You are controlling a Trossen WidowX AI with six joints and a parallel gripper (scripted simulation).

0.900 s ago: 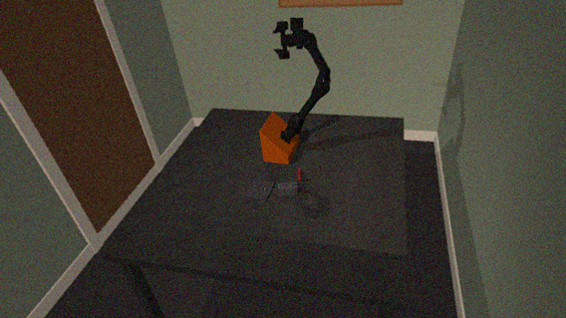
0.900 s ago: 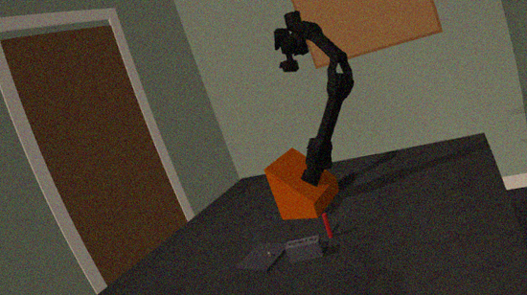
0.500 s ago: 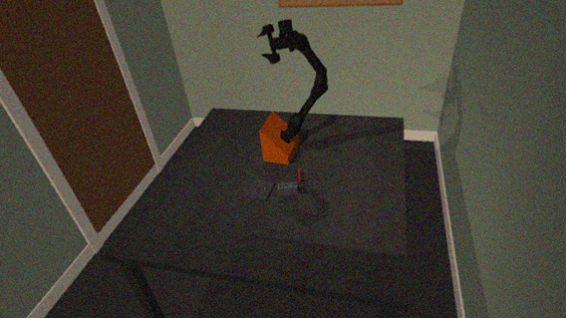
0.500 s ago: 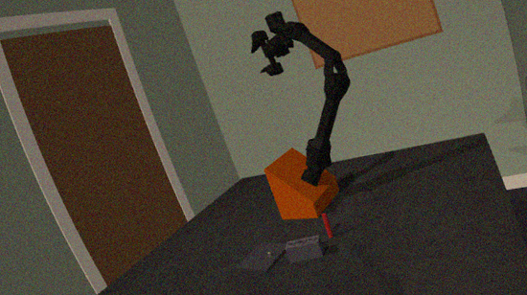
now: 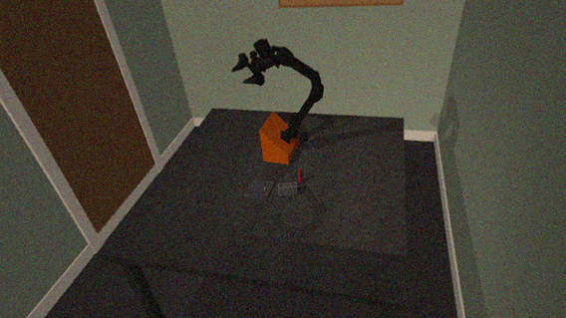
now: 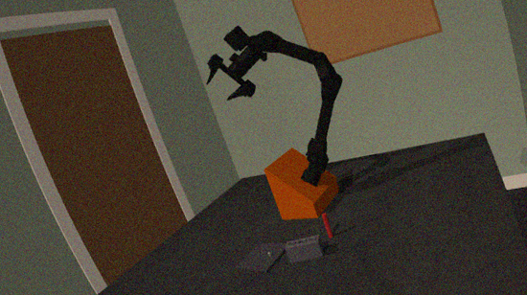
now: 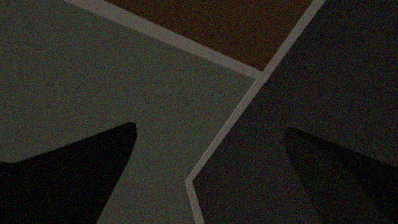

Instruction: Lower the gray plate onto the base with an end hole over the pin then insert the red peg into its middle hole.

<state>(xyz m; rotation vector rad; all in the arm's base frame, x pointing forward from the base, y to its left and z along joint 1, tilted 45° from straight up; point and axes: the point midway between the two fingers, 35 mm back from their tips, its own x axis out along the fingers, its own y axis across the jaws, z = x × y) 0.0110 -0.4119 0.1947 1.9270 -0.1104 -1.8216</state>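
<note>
The gray plate lies 26 cm ahead of my gripper tip, 25 cm to the left of it and 47 cm below it. From my gripper tip the other things lie so: red peg: 17 cm ahead, 30 cm to the left, 47 cm below; dark base: 25 cm ahead, 12 cm to the left, 50 cm below.
</note>
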